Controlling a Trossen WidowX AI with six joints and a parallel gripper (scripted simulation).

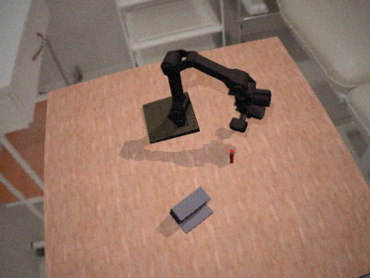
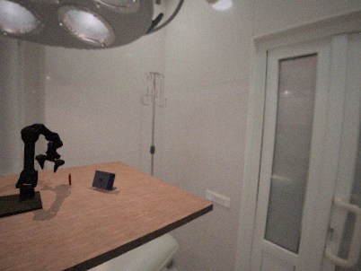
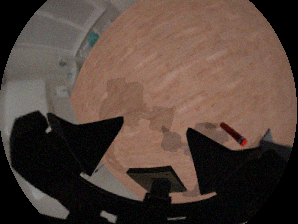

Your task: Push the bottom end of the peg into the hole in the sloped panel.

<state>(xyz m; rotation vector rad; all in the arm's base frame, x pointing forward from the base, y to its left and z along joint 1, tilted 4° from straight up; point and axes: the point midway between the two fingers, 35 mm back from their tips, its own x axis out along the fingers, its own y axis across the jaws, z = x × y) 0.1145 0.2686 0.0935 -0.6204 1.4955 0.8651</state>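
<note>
Right now my gripper tip is 130 mm short of the red peg, 90 mm to the left of it and 40 mm above it. Also, from my gripper tip: sloped panel (310 mm ahead, 290 mm to the right, 30 mm below).
</note>
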